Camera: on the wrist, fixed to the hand. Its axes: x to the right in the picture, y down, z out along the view.
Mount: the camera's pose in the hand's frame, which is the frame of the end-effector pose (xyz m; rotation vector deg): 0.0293 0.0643 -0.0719 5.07 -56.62 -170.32
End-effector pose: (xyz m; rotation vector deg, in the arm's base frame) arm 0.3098 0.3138 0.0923 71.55 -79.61 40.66
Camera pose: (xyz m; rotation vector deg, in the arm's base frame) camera 0.2765 0.3886 0.1511 113.75 57.05 -112.90
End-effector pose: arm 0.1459 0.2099 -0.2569 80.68 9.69 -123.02
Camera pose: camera 0.2285 0.1734 -0.3018 37.82 -48.45 54.58
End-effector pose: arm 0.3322 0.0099 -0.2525 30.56 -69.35 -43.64
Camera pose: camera 0.4209 0.0269 -0.2077 -59.82 1.47 103.39
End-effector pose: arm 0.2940 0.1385 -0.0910 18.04 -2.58 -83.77
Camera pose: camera 0.3755 0.1278 -0.1493 22.09 14.93 97.09
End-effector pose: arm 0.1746 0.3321 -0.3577 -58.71 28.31 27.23
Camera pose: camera 0.1484 0.3006 -0.4498 -19.51 -107.30 -95.48
